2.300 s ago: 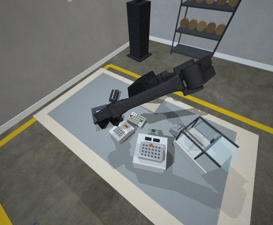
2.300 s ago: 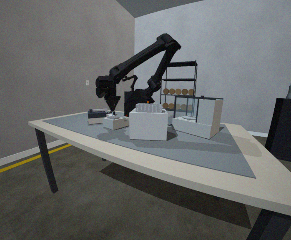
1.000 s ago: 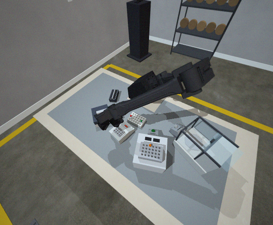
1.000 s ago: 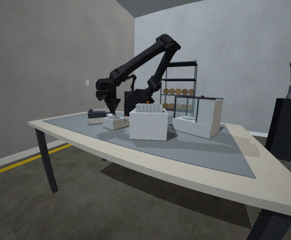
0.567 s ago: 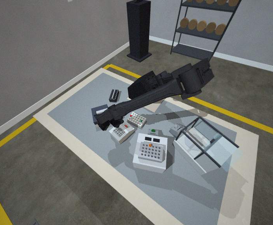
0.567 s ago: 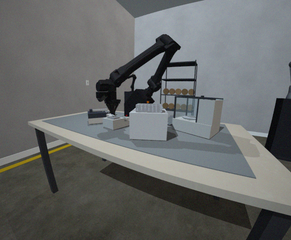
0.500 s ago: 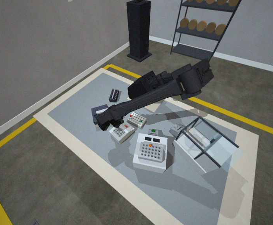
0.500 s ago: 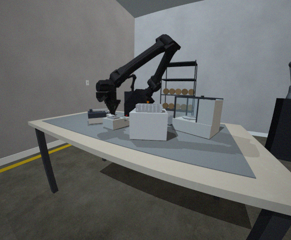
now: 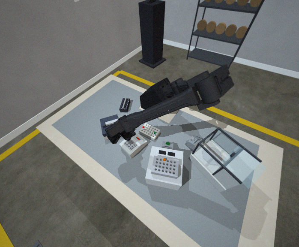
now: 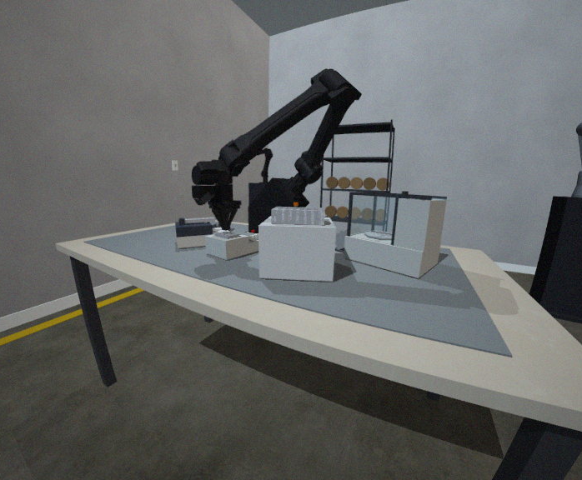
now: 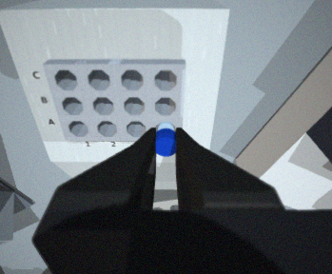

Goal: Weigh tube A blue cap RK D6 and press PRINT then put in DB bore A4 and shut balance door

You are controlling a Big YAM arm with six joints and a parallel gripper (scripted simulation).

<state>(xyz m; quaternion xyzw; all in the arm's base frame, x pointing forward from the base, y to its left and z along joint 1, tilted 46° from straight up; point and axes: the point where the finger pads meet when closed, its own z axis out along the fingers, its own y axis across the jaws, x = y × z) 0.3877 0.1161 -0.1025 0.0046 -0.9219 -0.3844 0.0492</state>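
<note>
Right now my hand is 50 mm above the dry block DB, 30 mm to the right of it and 10 mm past it. Round my hand: spectrophotometer: 180 mm to the right, 20 mm below, 20 mm behind; then mixer block: 300 mm to the left, 70 mm above; then tube rack RK: 160 mm behind, 70 mm below, 30 mm to the left.
</note>
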